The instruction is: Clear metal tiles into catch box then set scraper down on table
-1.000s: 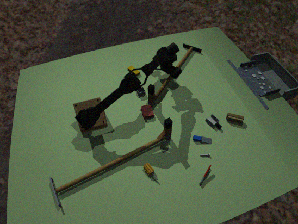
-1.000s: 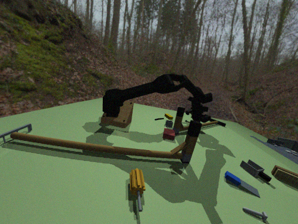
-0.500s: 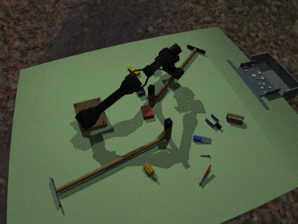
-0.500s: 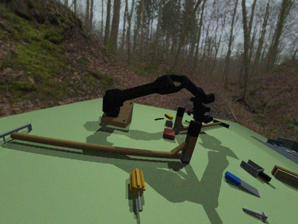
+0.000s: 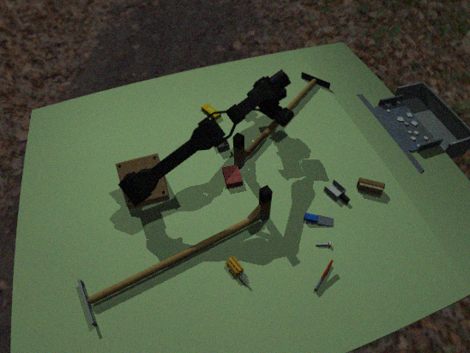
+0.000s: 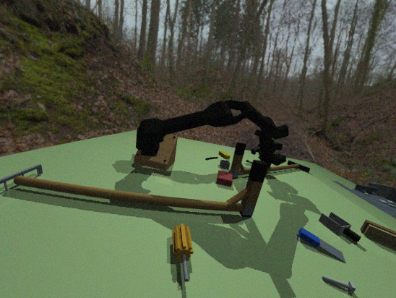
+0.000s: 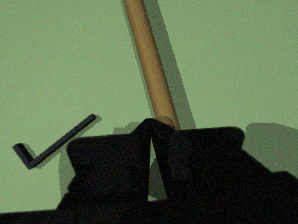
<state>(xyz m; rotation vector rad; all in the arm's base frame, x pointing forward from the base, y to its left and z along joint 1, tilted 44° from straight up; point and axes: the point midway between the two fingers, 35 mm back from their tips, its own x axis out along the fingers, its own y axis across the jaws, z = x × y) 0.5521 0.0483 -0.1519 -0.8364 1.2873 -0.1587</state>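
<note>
The long wooden scraper lies 20 mm ahead of my gripper tip, 10 mm to the right of it and 50 mm above it. From my gripper tip the other things lie so: black hex key 60 mm behind, 110 mm to the left, 10 mm below; then yellow block 210 mm behind, 140 mm to the left; then small grey box 240 mm behind, 50 mm to the right.
</note>
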